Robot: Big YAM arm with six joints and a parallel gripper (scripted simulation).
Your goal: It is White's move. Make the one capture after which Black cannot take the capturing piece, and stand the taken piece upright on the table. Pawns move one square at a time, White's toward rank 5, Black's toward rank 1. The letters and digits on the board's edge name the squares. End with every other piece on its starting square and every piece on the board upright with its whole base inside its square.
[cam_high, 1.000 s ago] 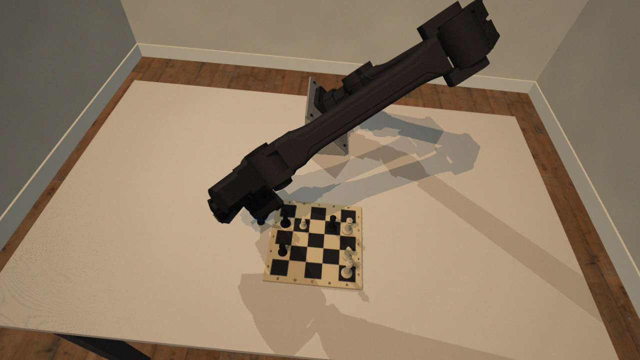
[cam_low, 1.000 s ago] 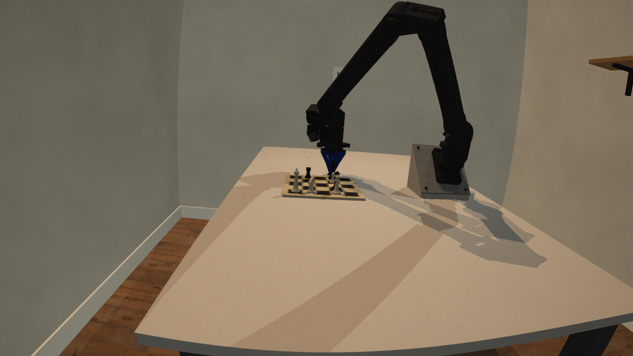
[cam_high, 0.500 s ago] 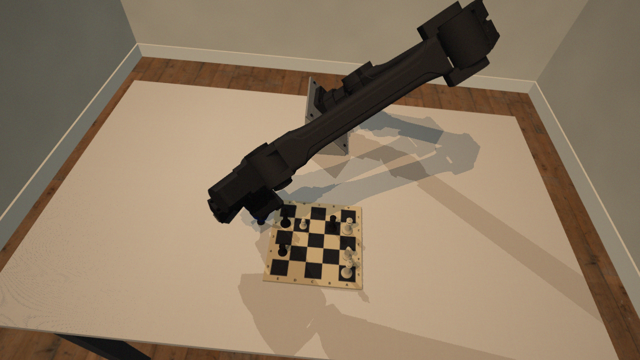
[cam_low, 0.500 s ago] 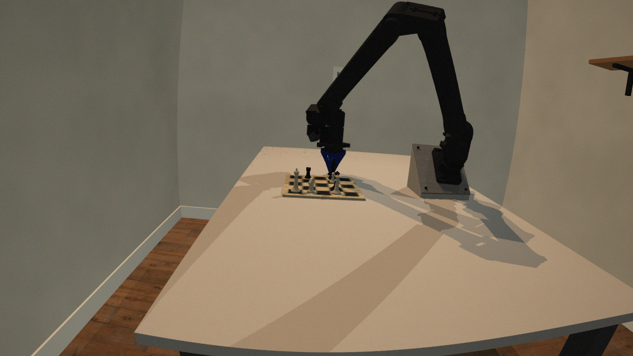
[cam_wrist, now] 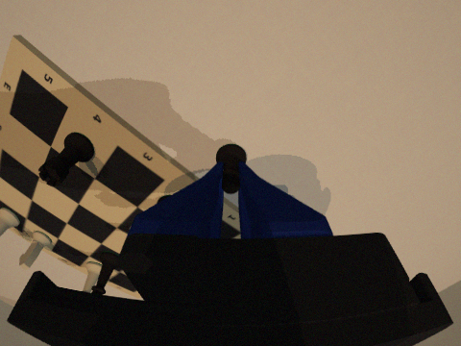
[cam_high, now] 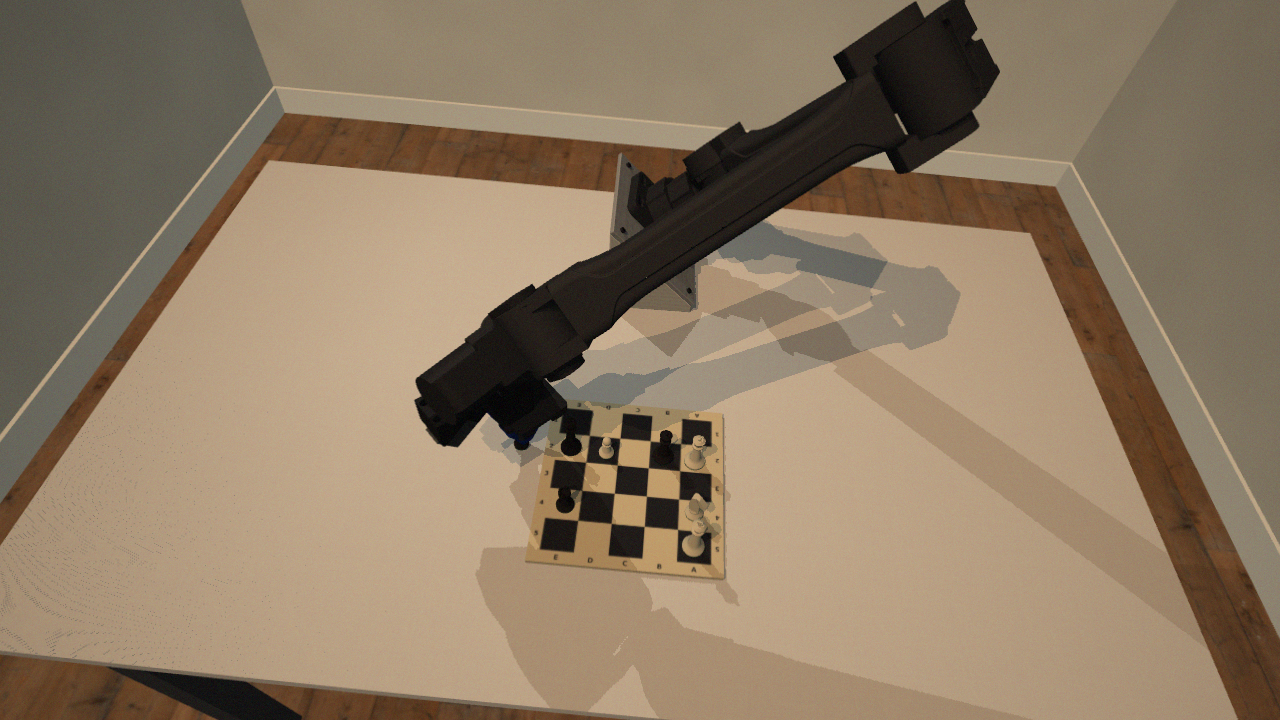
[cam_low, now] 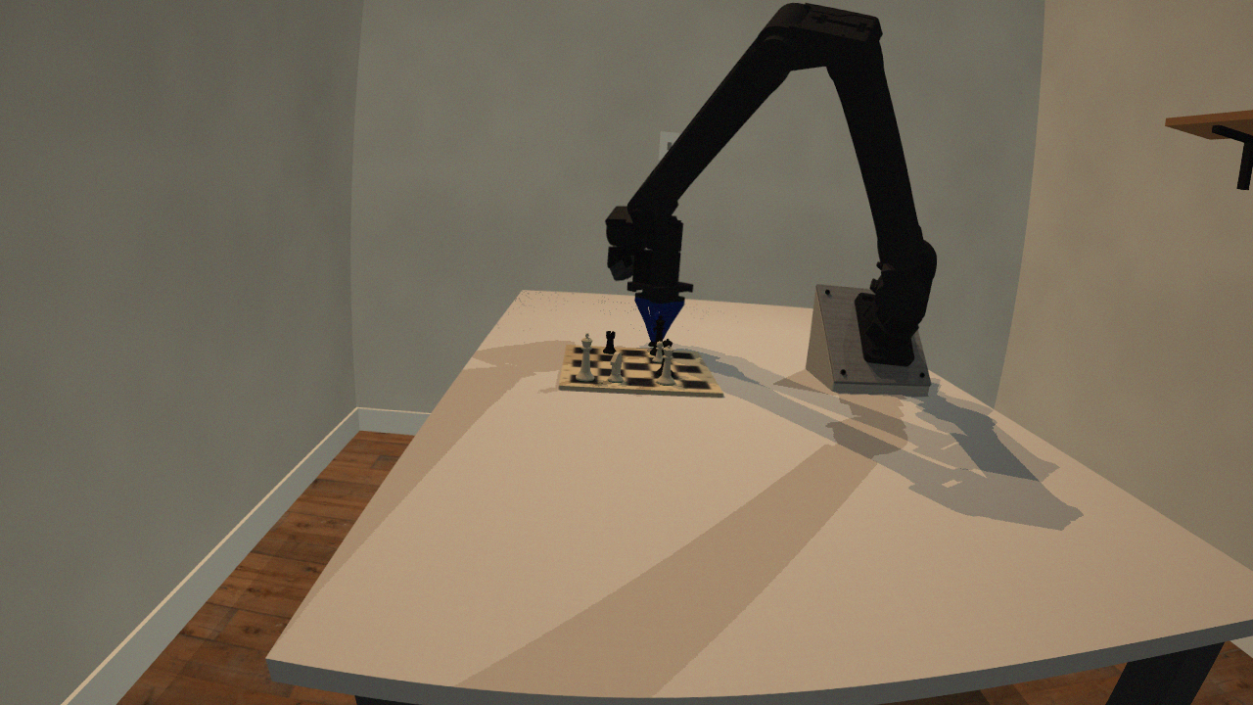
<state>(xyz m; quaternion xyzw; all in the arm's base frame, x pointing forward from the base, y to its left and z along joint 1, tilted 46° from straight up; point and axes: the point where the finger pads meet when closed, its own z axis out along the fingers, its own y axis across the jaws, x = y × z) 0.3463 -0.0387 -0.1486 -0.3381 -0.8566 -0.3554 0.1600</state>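
The black pawn lies right at my hand. The rest, counted from my hand: white pawn 100 mm to the left; then chessboard 140 mm to the left, 40 mm ahead, 20 mm below; then black king 60 mm to the left, 20 mm above.
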